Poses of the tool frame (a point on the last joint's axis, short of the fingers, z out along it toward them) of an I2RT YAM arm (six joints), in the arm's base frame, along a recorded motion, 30 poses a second.
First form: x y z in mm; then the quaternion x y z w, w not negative.
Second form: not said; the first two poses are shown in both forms.
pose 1, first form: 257.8, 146.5, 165.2, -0.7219, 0.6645, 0.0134, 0.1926
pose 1, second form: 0.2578, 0.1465, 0.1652, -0.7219, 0.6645, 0.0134, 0.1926
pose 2, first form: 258.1, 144.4, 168.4, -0.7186, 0.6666, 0.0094, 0.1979
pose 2, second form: 0.2581, 0.1444, 0.1684, -0.7186, 0.6666, 0.0094, 0.1979
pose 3, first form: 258.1, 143.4, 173.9, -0.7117, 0.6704, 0.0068, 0.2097
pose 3, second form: 0.2581, 0.1434, 0.1739, -0.7117, 0.6704, 0.0068, 0.2097
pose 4, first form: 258.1, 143.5, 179.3, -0.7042, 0.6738, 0.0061, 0.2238
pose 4, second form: 0.2581, 0.1435, 0.1793, -0.7042, 0.6738, 0.0061, 0.2238
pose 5, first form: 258.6, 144.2, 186.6, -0.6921, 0.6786, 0.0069, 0.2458
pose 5, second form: 0.2586, 0.1442, 0.1866, -0.6921, 0.6786, 0.0069, 0.2458
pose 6, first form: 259.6, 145.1, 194.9, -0.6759, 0.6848, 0.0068, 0.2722
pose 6, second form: 0.2596, 0.1451, 0.1949, -0.6759, 0.6848, 0.0068, 0.2722
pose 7, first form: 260.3, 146.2, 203.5, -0.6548, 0.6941, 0.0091, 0.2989
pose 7, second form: 0.2603, 0.1462, 0.2035, -0.6548, 0.6941, 0.0091, 0.2989
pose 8, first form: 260.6, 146.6, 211.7, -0.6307, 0.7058, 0.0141, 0.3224
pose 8, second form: 0.2606, 0.1466, 0.2117, -0.6307, 0.7058, 0.0141, 0.3224
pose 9, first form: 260.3, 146.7, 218.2, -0.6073, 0.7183, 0.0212, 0.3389
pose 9, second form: 0.2603, 0.1467, 0.2182, -0.6073, 0.7183, 0.0212, 0.3389
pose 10, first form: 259.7, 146.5, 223.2, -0.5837, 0.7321, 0.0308, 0.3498
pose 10, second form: 0.2597, 0.1465, 0.2232, -0.5837, 0.7321, 0.0308, 0.3498
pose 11, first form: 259.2, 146.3, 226.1, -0.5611, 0.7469, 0.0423, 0.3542
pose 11, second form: 0.2592, 0.1463, 0.2261, -0.5611, 0.7469, 0.0423, 0.3542
